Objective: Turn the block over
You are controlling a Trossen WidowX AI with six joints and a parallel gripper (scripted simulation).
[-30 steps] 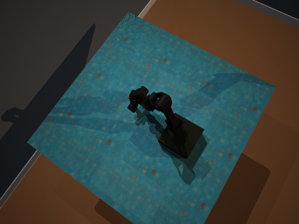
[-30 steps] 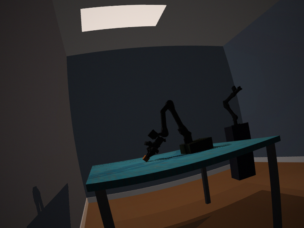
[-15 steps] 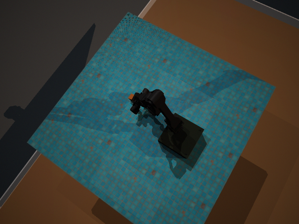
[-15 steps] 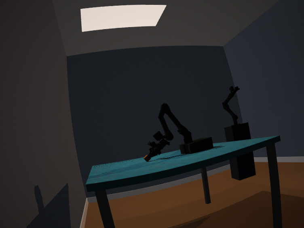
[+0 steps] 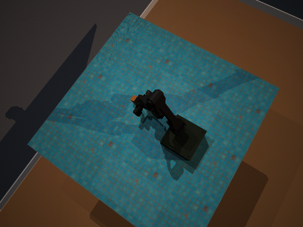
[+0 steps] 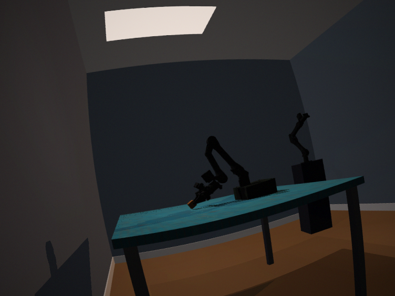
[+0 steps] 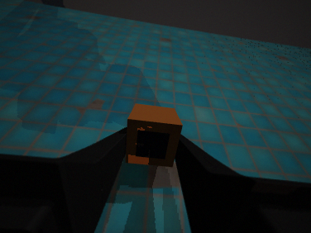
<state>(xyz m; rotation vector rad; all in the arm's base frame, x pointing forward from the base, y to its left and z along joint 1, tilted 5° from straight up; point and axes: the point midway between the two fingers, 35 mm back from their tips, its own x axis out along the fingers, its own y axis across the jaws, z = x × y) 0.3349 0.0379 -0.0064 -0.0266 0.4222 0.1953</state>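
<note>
My gripper tip is right at the orange block.
</note>
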